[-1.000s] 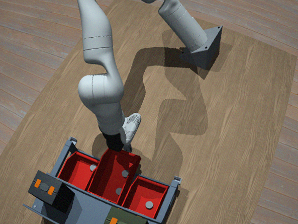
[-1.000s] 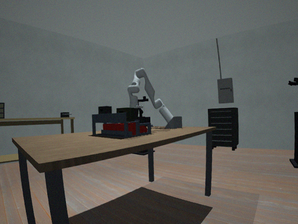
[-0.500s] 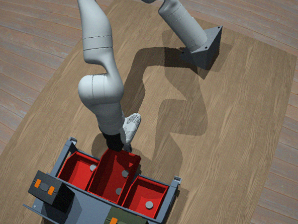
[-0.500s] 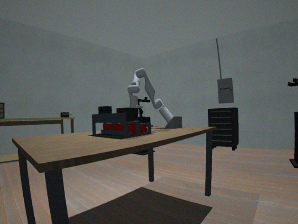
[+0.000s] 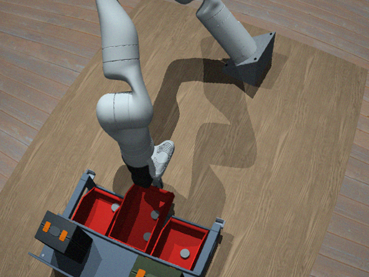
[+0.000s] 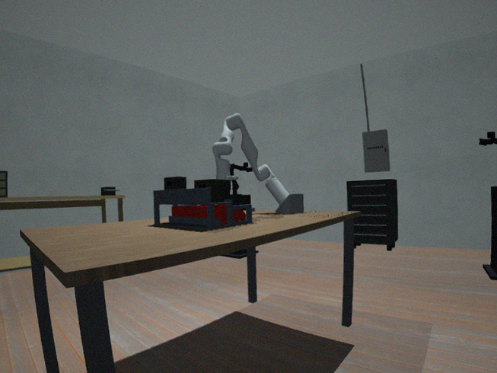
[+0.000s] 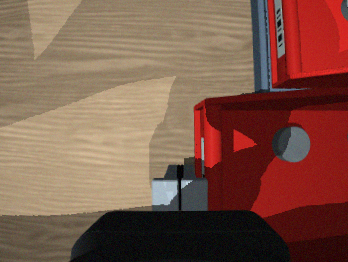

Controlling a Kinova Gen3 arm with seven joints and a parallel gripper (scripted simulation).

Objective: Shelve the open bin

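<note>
The grey front lip is 60 mm ahead of my hand and 30 mm below it. From my hand the other things lie so: green box: 250 mm ahead, 120 mm to the left, 110 mm above; then shelf: 200 mm ahead, 40 mm below; then upper shelf board: 260 mm ahead, 60 mm above.
</note>
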